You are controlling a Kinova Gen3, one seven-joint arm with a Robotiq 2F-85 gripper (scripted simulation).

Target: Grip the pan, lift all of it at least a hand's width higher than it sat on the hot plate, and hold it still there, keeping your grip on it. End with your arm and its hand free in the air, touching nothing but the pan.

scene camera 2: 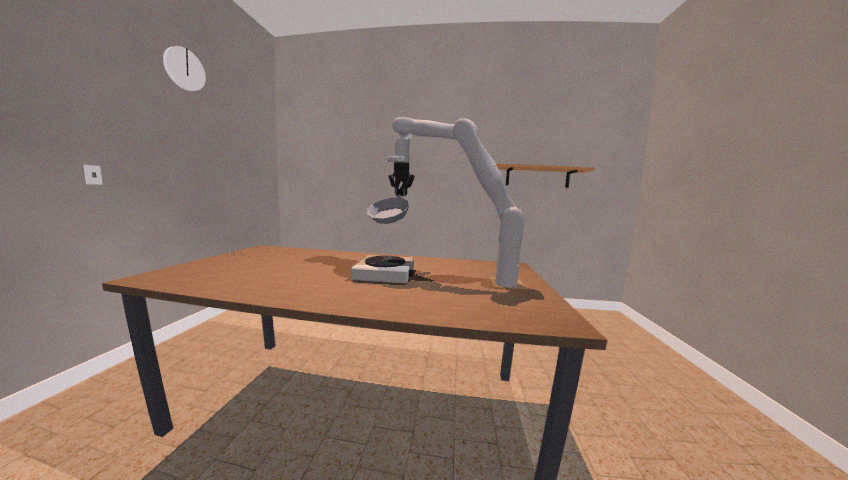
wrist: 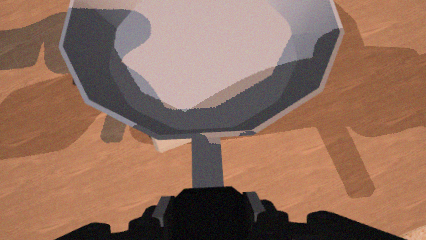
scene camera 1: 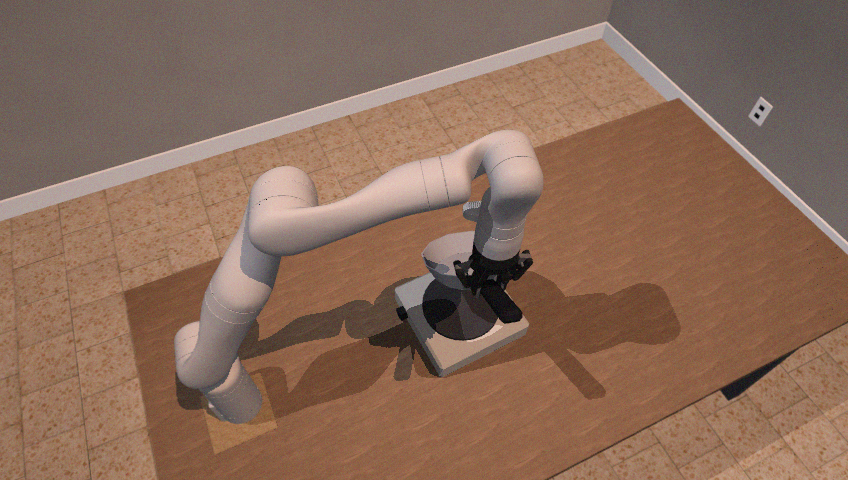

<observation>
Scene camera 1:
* my gripper: 487, 291
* grey pan: 439, 255
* hot plate: 455, 328
</observation>
